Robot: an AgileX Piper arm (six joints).
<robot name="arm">
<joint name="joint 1" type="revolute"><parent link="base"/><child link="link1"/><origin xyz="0.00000 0.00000 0.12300"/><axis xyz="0 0 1"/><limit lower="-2.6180" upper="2.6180"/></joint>
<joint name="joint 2" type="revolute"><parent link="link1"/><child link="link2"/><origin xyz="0.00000 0.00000 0.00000" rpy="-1.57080 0.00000 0.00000"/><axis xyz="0 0 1"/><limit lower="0.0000" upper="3.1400"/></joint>
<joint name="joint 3" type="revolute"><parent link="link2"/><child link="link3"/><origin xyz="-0.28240 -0.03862 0.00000"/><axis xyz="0 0 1"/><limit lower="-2.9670" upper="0.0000"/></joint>
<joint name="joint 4" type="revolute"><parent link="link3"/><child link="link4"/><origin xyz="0.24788 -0.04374 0.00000" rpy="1.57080 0.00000 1.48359"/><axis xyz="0 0 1"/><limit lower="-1.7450" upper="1.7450"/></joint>
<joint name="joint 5" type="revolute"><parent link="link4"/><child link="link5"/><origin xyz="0.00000 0.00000 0.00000" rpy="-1.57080 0.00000 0.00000"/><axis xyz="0 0 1"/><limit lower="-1.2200" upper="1.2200"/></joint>
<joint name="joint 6" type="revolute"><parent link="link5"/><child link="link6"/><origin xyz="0.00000 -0.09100 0.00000" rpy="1.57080 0.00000 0.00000"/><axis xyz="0 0 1"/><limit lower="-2.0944" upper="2.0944"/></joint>
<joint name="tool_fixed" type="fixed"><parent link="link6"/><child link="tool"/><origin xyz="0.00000 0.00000 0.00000"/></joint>
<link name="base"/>
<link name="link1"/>
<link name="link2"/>
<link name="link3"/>
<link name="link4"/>
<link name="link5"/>
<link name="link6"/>
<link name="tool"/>
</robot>
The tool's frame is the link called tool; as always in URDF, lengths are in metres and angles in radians.
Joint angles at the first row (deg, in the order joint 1, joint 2, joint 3, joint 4, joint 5, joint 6):
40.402 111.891 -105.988 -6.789 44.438 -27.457
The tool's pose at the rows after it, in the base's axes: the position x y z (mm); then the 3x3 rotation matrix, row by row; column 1 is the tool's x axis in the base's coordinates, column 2 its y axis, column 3 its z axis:
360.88 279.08 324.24; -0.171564 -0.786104 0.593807; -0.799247 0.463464 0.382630; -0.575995 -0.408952 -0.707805
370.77 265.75 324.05; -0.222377 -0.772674 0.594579; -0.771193 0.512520 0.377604; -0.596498 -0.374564 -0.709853
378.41 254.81 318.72; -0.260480 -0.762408 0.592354; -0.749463 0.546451 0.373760; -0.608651 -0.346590 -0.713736
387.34 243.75 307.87; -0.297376 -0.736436 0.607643; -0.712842 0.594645 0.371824; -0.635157 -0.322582 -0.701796
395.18 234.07 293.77; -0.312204 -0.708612 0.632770; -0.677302 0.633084 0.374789; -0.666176 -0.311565 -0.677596
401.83 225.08 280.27; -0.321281 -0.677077 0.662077; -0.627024 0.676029 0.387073; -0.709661 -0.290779 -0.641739
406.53 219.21 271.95; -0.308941 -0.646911 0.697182; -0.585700 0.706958 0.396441; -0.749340 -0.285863 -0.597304
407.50 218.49 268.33; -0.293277 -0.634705 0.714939; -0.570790 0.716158 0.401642; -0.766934 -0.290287 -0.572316
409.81 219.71 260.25; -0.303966 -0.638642 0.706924; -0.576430 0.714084 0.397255; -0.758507 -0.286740 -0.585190
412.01 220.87 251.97; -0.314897 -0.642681 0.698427; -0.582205 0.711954 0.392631; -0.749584 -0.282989 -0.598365
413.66 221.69 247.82; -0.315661 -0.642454 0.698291; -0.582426 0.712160 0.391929; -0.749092 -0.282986 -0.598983
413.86 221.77 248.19; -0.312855 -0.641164 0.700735; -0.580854 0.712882 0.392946; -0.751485 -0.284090 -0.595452
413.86 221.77 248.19; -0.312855 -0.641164 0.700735; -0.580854 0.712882 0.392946; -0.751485 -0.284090 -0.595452
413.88 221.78 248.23; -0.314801 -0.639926 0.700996; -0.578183 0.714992 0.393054; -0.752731 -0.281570 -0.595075
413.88 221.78 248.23; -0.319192 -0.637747 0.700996; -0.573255 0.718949 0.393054; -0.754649 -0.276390 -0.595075
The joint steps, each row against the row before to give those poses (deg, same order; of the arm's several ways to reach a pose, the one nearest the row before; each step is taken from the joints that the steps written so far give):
-1.881 0.001 -0.001 1.014 0.001 0.272
-2.365 0.000 0.001 2.016 -0.001 0.399
-1.924 -0.001 1.136 1.745 -0.906 0.002
-1.932 0.000 2.719 1.083 -3.715 1.162
-1.661 0.000 3.713 0.931 -5.635 0.557
-1.573 0.000 3.833 2.061 -6.546 0.158
-0.974 0.001 2.846 1.283 -6.070 0.000
-0.110 -0.001 1.368 0.147 -3.136 0.093
0.000 1.017 -0.002 -0.002 -0.111 0.002
0.001 1.032 0.001 0.000 -0.097 0.000
0.000 0.594 -0.002 0.000 -0.549 0.001
0.000 -0.008 0.002 0.000 -0.246 -0.001
0.000 0.000 0.000 0.000 0.000 0.000
0.000 -0.001 0.000 -0.001 -0.026 0.202
0.000 0.000 0.000 0.000 0.000 0.394

